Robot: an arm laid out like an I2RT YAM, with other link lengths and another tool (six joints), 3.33 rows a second.
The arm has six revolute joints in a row. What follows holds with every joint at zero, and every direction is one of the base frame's.
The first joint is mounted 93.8 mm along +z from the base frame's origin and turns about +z.
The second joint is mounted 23.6 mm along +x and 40 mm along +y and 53.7 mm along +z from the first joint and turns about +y.
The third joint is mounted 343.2 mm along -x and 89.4 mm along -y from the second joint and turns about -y.
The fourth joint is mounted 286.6 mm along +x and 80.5 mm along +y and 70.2 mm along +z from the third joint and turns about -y.
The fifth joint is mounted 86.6 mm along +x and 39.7 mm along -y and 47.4 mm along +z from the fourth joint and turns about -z.
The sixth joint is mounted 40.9 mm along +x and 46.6 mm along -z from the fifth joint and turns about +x.
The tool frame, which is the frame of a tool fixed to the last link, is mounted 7 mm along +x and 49 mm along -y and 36 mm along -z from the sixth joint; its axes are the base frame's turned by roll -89.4, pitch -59.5 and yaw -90 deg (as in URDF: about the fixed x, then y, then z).
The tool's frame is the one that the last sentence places.
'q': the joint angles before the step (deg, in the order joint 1, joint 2, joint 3, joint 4, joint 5, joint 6). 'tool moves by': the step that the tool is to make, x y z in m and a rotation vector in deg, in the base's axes. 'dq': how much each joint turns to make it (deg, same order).
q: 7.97 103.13 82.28 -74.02 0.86 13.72
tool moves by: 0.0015 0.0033 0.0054 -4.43 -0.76 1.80
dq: 1.16 0.00 0.43 -0.33 4.53 -0.26
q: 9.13 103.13 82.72 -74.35 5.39 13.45
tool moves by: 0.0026 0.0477 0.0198 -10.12 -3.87 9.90
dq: 8.97 0.01 2.39 -0.97 10.77 -0.20
